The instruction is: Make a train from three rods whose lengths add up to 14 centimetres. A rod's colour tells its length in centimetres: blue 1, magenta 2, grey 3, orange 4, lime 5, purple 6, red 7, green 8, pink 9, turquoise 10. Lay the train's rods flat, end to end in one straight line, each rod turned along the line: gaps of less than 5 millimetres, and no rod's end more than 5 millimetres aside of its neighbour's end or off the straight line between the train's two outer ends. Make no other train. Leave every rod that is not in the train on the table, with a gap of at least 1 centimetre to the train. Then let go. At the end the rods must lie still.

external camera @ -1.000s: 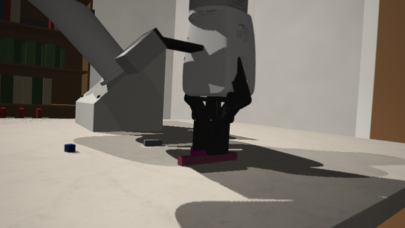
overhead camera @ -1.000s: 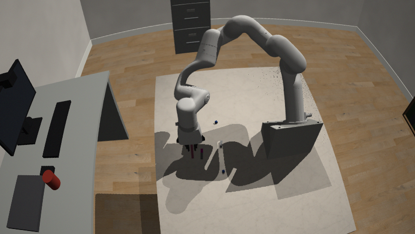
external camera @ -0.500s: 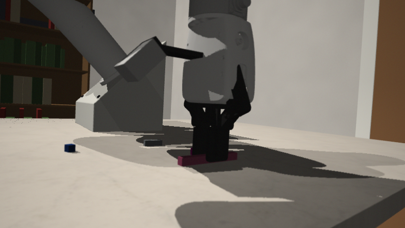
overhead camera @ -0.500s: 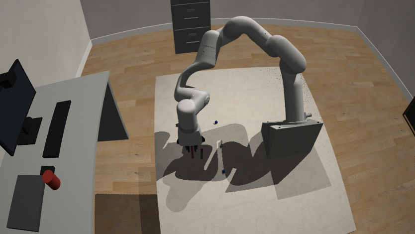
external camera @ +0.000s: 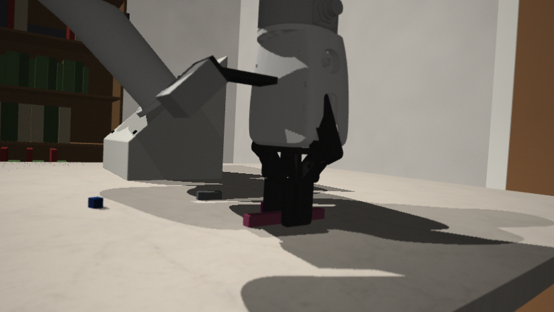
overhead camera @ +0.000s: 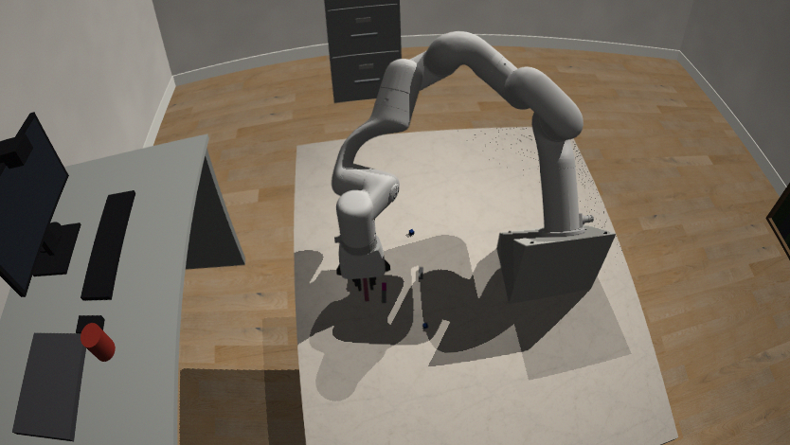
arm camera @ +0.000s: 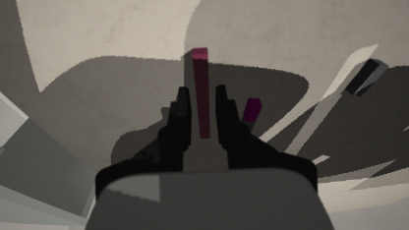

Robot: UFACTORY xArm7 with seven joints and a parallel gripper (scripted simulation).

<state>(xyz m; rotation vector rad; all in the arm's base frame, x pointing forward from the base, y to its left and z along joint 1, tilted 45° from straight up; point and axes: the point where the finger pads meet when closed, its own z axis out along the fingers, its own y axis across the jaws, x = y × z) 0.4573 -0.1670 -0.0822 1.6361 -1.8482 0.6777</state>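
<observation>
Now: hand 20 mm above the pink rod. From my hand the other things lie so: magenta rod 40 mm behind, 20 mm to the left, 20 mm below; grey rod 140 mm behind, 20 mm below, 10 mm to the right.
</observation>
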